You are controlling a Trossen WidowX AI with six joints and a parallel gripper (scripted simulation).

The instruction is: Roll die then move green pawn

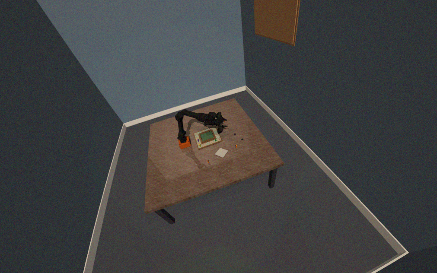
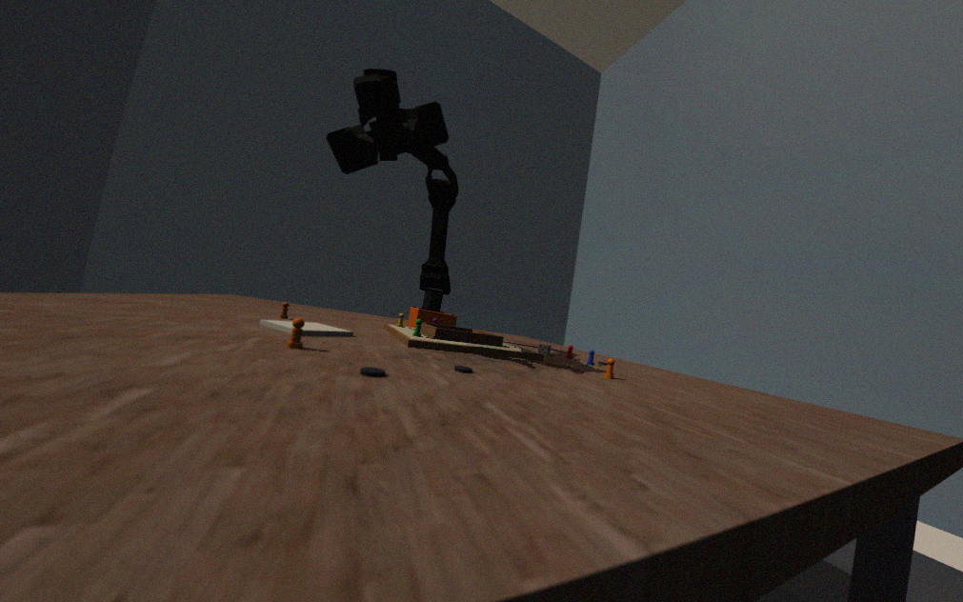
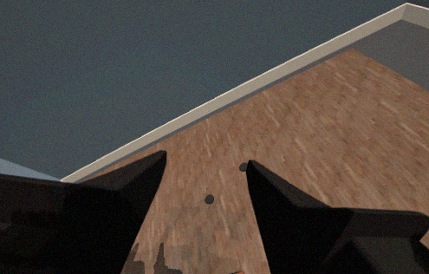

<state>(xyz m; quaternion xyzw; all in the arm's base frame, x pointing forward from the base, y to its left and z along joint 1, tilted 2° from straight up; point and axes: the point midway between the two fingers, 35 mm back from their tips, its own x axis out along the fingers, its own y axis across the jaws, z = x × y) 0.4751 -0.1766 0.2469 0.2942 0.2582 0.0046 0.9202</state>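
Now: the white die 430 mm to the left of my gripper tip, 280 mm below it and 240 mm behind it. From my gripper tip the other things lie so: yellow pawn 330 mm behind, 270 mm below, 70 mm to the left; then white flat block 290 mm below, 120 mm behind, 90 mm to the right; then green pawn 270 mm below, 150 mm behind, 100 mm to the left.
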